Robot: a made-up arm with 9 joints. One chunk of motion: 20 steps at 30 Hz.
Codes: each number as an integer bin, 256 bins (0 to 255) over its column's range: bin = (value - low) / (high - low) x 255, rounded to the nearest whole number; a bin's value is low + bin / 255 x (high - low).
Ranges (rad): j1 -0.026..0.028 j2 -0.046..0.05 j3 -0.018..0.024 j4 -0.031..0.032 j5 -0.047..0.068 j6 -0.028..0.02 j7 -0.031..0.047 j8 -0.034..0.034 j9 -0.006..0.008
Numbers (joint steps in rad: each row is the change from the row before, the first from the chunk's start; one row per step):
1: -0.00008 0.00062 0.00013 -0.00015 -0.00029 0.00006 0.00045 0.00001 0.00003
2: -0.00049 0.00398 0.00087 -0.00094 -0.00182 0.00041 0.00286 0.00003 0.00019
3: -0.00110 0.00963 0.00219 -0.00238 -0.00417 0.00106 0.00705 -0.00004 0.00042
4: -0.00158 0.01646 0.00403 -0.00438 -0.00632 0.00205 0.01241 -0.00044 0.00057
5: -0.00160 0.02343 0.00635 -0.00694 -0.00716 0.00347 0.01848 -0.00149 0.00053
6: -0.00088 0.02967 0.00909 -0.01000 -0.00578 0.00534 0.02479 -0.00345 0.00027
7: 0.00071 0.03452 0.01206 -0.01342 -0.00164 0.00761 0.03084 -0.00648 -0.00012
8: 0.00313 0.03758 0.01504 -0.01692 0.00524 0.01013 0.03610 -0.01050 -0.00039
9: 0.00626 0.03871 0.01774 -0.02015 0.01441 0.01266 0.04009 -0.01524 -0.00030
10: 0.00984 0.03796 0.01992 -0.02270 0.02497 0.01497 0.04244 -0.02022 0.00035
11: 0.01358 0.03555 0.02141 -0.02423 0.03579 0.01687 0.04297 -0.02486 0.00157
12: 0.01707 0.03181 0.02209 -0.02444 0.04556 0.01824 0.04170 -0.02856 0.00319
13: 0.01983 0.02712 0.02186 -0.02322 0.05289 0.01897 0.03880 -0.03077 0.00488
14: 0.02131 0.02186 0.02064 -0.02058 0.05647 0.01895 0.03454 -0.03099 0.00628
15: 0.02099 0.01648 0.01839 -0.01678 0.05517 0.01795 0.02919 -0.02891 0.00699
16: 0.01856 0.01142 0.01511 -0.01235 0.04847 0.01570 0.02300 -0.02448 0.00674
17: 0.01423 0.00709 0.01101 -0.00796 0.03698 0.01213 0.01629 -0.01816 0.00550
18: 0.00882 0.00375 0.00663 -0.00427 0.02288 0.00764 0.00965 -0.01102 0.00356
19: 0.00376 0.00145 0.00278 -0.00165 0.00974 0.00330 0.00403 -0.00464 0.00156
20: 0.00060 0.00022 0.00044 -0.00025 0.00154 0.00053 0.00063 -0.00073 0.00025
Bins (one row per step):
1: 122 124 110 125 104 149 103 128 110
2: 120 133 115 122 100 151 111 128 113
3: 118 148 123 116 95 154 124 127 117
4: 115 166 134 108 90 160 142 126 120
5: 115 184 148 97 88 167 162 122 119
6: 119 201 164 85 91 177 182 115 114
7: 126 214 183 71 101 189 202 103 107
8: 138 222 201 57 116 203 219 88 102
9: 152 225 217 44 136 216 232 70 104
10: 169 223 230 34 160 228 240 52 116
11: 187 217 239 27 184 238 242 34 138
12: 203 207 243 27 205 246 238 20 167
13: 216 194 242 31 221 250 228 12 198
14: 223 180 235 42 229 249 214 11 224
15: 222 166 221 58 227 244 197 19 237
16: 210 153 201 75 212 232 177 36 232
17: 190 141 176 93 186 213 155 59 209
18: 164 132 150 108 155 189 133 86 174
19: 141 126 126 119 126 166 115 110 138
20: 126 123 112 124 108 152 103 125 114

